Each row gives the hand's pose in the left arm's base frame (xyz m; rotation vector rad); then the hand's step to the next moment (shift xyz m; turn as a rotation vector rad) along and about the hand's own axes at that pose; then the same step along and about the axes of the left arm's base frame.
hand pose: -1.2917 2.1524 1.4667 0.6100 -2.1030 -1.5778
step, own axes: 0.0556 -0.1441 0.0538 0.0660 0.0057 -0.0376
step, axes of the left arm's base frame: -0.0641 -0.0275 -0.1479 -0.0317 -0.0662 0.0204
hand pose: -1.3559 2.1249 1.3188 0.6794 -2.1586 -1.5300
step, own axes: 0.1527 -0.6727 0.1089 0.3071 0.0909 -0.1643
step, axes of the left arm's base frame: -0.0820 -0.1984 -0.6646 -0.1636 -0.2819 0.1527
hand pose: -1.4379 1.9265 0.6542 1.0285 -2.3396 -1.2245
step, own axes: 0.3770 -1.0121 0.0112 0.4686 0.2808 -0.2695
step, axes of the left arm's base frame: 0.1913 -0.6461 -0.8442 -0.3037 -0.3875 0.3587
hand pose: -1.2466 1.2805 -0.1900 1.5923 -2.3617 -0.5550
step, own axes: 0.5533 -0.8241 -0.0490 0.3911 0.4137 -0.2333
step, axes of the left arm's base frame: 0.4986 -0.7964 -0.3237 -0.3999 -0.2649 0.3853
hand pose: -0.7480 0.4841 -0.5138 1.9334 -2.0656 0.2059
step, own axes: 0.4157 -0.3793 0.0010 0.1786 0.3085 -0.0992
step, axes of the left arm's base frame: 0.3567 -0.4255 0.0917 -0.3020 -0.1134 0.1812
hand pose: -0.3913 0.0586 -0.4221 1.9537 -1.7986 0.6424
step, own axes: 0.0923 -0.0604 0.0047 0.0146 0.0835 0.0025
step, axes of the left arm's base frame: 0.0663 -0.0722 0.0509 -0.0821 -0.0205 0.0055
